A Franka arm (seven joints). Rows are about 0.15 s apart.
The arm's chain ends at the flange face. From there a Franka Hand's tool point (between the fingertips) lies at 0.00 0.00 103.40 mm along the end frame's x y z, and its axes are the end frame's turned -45 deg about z.
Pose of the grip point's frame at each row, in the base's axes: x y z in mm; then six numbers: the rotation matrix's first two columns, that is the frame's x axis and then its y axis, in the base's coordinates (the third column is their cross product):
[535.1 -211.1 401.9 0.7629 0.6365 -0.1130 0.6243 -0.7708 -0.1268]
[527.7 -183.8 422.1 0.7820 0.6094 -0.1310 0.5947 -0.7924 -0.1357]
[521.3 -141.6 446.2 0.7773 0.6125 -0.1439 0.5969 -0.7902 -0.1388]
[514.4 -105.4 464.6 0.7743 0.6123 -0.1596 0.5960 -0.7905 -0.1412]
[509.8 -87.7 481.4 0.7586 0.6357 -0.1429 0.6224 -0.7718 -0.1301]
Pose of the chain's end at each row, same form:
[552.5 -213.8 503.8 0.9809 -0.0950 -0.1696 -0.0980 -0.9951 -0.0098]
[547.0 -186.7 523.6 0.9735 -0.1294 -0.1886 -0.1324 -0.9912 -0.0033]
[541.8 -143.9 547.5 0.9717 -0.1257 -0.1999 -0.1276 -0.9919 0.0036]
[536.4 -106.9 565.6 0.9689 -0.1260 -0.2127 -0.1261 -0.9919 0.0130]
[529.8 -88.7 582.9 0.9765 -0.0962 -0.1930 -0.0963 -0.9953 0.0091]

